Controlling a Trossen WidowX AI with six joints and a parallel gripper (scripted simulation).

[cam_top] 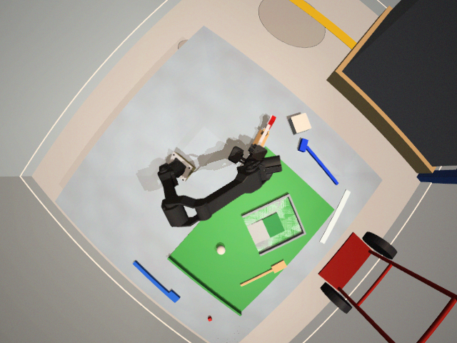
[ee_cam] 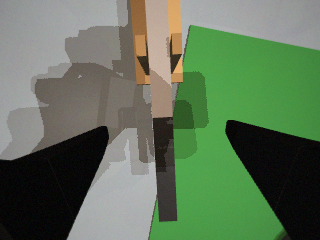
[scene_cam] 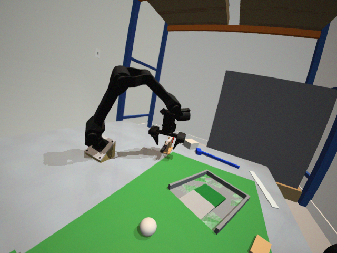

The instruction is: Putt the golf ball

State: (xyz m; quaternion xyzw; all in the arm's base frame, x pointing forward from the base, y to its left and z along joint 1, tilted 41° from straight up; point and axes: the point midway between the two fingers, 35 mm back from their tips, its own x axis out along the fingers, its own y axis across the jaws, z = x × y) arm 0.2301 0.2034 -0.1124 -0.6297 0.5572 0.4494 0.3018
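Now: the red putter 3 cm behind my gripper tip and 8 cm to the left of it. From my gripper tip the other things lie so: wooden stand 3 cm behind, 10 cm to the left, 3 cm below; blue putter 26 cm ahead, 22 cm to the left, 5 cm below; white block 6 cm ahead, 30 cm to the left, 4 cm below.
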